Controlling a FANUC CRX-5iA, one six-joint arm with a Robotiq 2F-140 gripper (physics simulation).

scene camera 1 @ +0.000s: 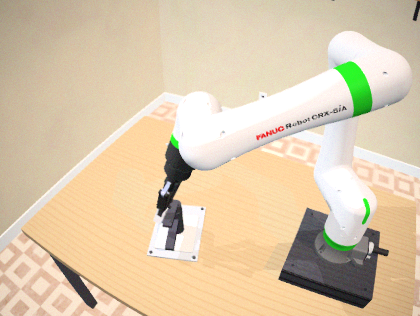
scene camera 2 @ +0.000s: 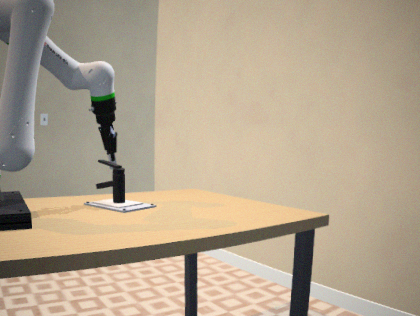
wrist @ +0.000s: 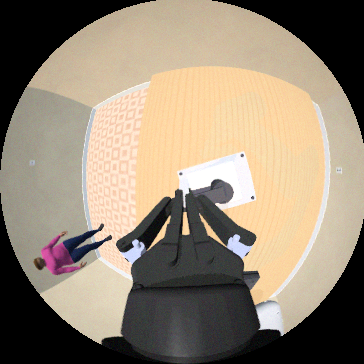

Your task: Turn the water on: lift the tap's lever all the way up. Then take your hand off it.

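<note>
My gripper (scene camera 1: 157,221), visible. Gripper also in the wrist view (wrist: 183,184).
</note>
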